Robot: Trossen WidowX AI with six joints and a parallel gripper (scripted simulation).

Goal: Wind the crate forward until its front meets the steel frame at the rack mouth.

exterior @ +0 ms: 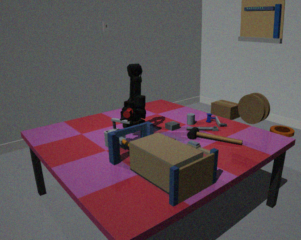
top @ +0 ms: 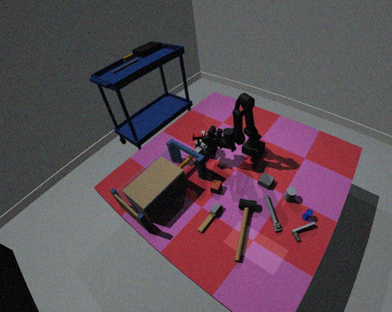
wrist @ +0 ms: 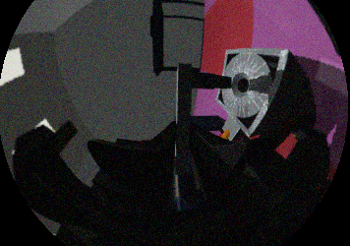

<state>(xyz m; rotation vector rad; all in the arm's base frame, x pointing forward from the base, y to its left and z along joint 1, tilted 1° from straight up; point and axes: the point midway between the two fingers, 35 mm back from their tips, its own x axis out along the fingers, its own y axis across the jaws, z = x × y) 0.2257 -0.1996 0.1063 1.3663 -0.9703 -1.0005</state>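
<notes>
Now: gripper tip 4 cm short of the red knob, 3 cm to the right of it and 4 cm below it. Round my gripper tip: frame (11 cm ahead, 1 cm to the right, 6 cm below); red-knobbed winch handle (1 cm ahead, 1 cm to the left, 1 cm above); grey winch (6 cm behind, 2 cm to the right, 13 cm below).
</notes>
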